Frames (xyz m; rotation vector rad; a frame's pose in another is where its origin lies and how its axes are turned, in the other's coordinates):
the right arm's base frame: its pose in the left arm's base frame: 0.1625 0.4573 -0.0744 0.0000 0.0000 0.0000
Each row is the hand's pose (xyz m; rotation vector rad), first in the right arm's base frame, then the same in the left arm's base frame.
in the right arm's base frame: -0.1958 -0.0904 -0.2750 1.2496 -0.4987 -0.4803
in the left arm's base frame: -0.0333 0.3669 -0.3494 1.2496 -0.4987 -0.4803
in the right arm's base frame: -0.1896 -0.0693 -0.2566 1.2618 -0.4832 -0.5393
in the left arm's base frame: -0.0271 0.3880 -0.3310 1.2618 -0.4832 -0.5393
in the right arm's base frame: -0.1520 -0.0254 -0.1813 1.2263 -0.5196 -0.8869
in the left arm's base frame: 0.0105 0.4319 -0.2557 1.2263 -0.5196 -0.8869
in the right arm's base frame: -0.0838 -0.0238 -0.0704 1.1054 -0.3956 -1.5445
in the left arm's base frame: 0.0787 0.4335 -0.1448 1.1054 -0.3956 -1.5445
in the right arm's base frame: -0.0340 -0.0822 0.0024 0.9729 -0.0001 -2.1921
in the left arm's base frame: 0.1285 0.3751 -0.0720 0.9729 -0.0001 -2.1921
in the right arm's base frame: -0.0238 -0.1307 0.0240 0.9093 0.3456 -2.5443
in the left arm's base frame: 0.1387 0.3266 -0.0504 0.9093 0.3456 -2.5443
